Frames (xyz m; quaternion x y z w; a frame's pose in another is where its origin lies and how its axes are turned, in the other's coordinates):
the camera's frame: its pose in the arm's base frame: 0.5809 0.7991 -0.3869 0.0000 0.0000 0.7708 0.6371
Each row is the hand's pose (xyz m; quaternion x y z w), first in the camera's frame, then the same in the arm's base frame.
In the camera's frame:
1: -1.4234 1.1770 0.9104 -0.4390 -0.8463 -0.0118 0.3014
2: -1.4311 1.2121 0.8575 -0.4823 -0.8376 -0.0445 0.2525
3: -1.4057 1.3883 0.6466 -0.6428 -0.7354 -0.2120 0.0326
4: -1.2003 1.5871 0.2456 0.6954 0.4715 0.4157 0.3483
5: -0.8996 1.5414 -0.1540 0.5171 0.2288 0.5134 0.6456
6: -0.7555 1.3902 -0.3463 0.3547 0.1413 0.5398 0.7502
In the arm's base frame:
1: -0.3071 -0.8204 0.5235 0.3726 -0.8776 0.2248 0.2011
2: -0.3402 -0.8346 0.4706 0.3384 -0.9054 0.1663 0.1952
3: -0.5180 -0.8428 0.2597 0.1573 -0.9640 -0.1099 0.1842
4: -0.7519 -0.6785 -0.1413 -0.0796 -0.8364 -0.5333 0.0985
5: -0.7636 -0.3746 -0.5409 0.1531 0.5443 0.8247 0.0156
6: -0.6422 -0.2046 -0.7332 0.1171 0.3634 0.9222 0.0619

